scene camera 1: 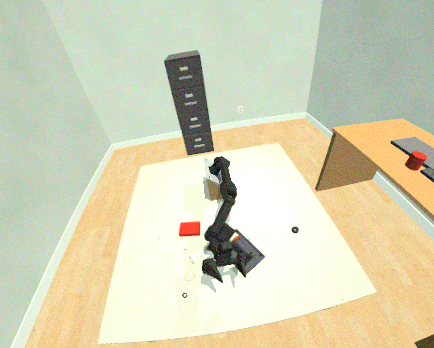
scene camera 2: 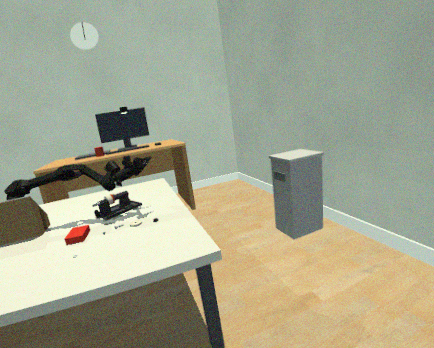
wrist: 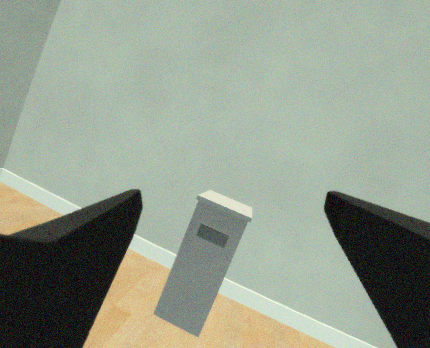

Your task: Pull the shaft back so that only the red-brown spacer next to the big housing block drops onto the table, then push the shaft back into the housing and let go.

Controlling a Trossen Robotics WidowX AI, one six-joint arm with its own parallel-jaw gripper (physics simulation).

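Places are measured from the arm's base along level axes (x up, y right, z ahead), in millimetres.
Pixels of known places: gripper, fingertip midpoint: (scene camera 1: 234,279) (scene camera 2: 149,159) (wrist: 233,199); arm's base, origin of the base link: (scene camera 1: 213,171) (scene camera 2: 13,206).
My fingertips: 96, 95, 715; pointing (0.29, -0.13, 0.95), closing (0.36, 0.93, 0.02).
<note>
For each thing: its top centre in the pictures, then the offset to it from my fingertips, as dx, dy, dz.
- red box, middle of its top: (scene camera 2: 77,231) (scene camera 1: 189,227) -236, +144, -434
- dark ring, middle of its top: (scene camera 1: 295,229) -252, -434, -221
The black fixture (scene camera 1: 257,255) (scene camera 2: 131,206) stands on the white table, with upright blocks and a shaft line between them. A white part and a red-brown part (scene camera 1: 235,237) (scene camera 2: 107,199) show on the shaft line; which spacer the red-brown part is, I cannot tell. My gripper (scene camera 1: 233,278) (scene camera 2: 145,161) (wrist: 233,199) is open, with nothing between its widely spread fingers. It is held above the fixture, its fingers pointing out past the fixture's end. The arm hides much of the shaft and housing in scene camera 1; they are small in scene camera 2.
A red box (scene camera 1: 189,229) (scene camera 2: 77,235) lies beside the fixture. A dark ring (scene camera 1: 292,230) lies on its other side. Small loose parts lie near the red box. A brown block (scene camera 1: 215,190) (scene camera 2: 19,220) stands near the arm's base. A grey cabinet (scene camera 2: 306,195) (wrist: 200,270) stands beyond the table.
</note>
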